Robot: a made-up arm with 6 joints. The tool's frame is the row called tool. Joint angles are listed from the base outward.
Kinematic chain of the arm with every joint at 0, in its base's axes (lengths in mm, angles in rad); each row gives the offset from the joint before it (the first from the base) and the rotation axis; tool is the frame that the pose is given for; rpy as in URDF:
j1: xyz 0 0 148 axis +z
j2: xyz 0 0 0 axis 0.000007 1 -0.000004
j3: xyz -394 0 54 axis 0.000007 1 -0.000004
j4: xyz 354 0 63 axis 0.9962 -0.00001 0.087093
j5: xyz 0 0 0 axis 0.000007 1 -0.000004
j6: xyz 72 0 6 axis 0.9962 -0.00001 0.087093
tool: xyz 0 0 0 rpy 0 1.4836 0
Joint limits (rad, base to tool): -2.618..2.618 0..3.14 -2.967..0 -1.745..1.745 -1.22..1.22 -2.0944..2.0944
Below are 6 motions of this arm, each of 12 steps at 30 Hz.
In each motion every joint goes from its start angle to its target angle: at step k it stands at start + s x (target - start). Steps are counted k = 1, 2, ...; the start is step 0. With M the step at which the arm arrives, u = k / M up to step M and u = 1 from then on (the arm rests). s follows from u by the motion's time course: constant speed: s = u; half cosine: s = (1 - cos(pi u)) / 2; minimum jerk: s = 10 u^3 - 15 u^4 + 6 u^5.
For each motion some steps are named. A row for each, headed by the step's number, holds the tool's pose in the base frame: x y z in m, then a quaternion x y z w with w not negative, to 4 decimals.
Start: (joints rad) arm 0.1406 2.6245 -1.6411 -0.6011 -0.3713 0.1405
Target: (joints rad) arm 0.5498 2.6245 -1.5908 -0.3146 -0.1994 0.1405
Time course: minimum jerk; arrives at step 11
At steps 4, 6, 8, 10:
4: 0.6492 0.1747 -0.0090 -0.3014 0.8351 0.0453 0.4579
6: 0.6154 0.2543 -0.0164 -0.3144 0.8445 0.0724 0.4276
8: 0.5772 0.3192 -0.0229 -0.3275 0.8520 0.0938 0.3976
10: 0.5587 0.3455 -0.0257 -0.3335 0.8549 0.1022 0.3840

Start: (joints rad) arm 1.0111 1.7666 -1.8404 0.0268 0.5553 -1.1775
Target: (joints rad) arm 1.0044 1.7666 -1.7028 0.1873 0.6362 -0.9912
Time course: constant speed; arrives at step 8
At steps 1, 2, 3, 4, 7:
1: 0.2884 0.4628 0.5771 -0.7364 0.4025 -0.0178 0.5435
2: 0.2883 0.4635 0.5693 -0.7357 0.4185 -0.0020 0.5325
3: 0.2882 0.4640 0.5616 -0.7344 0.4345 0.0136 0.5212
4: 0.2880 0.4644 0.5538 -0.7326 0.4505 0.0289 0.5094
7: 0.2867 0.4649 0.5308 -0.7240 0.4980 0.0729 0.4717

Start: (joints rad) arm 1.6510 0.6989 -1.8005 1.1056 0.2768 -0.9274
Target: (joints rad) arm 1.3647 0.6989 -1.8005 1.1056 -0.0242 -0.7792
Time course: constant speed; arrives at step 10
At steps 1, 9, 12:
1: -0.0093 -0.1301 0.8490 -0.2405 0.1125 0.7725 0.5769
9: -0.0246 -0.1335 0.8540 -0.1006 0.1625 0.7393 0.6456
12: -0.0267 -0.1341 0.8543 -0.0823 0.1655 0.7341 0.6534

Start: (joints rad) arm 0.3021 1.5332 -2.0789 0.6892 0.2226 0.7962
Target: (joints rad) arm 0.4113 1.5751 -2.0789 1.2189 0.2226 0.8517
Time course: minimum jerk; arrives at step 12
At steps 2, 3, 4, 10, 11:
2: 0.3535 0.1228 0.8125 0.2433 0.4697 0.6876 0.4974
3: 0.3541 0.1263 0.8117 0.2481 0.4662 0.7004 0.4801
4: 0.3548 0.1319 0.8106 0.2555 0.4606 0.7196 0.4526
10: 0.3576 0.1708 0.8028 0.3055 0.4093 0.8249 0.2422
11: 0.3577 0.1724 0.8025 0.3074 0.4068 0.8280 0.2333

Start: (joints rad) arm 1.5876 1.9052 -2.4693 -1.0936 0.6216 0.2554
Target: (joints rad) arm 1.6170 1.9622 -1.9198 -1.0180 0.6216 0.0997
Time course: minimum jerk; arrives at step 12
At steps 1, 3, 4, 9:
1: 0.0290 0.5056 0.7639 -0.4297 0.4202 0.1765 0.7795
3: 0.0271 0.5229 0.7429 -0.4572 0.4222 0.1619 0.7658
4: 0.0249 0.5401 0.7191 -0.4863 0.4236 0.1460 0.7502
9: 0.0098 0.6124 0.5475 -0.6592 0.4146 0.0437 0.6258

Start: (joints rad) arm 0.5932 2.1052 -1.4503 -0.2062 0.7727 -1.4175
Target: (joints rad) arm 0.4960 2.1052 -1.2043 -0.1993 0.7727 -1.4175
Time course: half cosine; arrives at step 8
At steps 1, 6, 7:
1: 0.4886 0.3143 0.2213 -0.8688 0.4762 -0.1169 0.0685
6: 0.4645 0.2484 0.1595 0.8577 -0.5092 0.0678 0.0218
7: 0.4599 0.2396 0.1522 0.8554 -0.5133 0.0608 0.0335

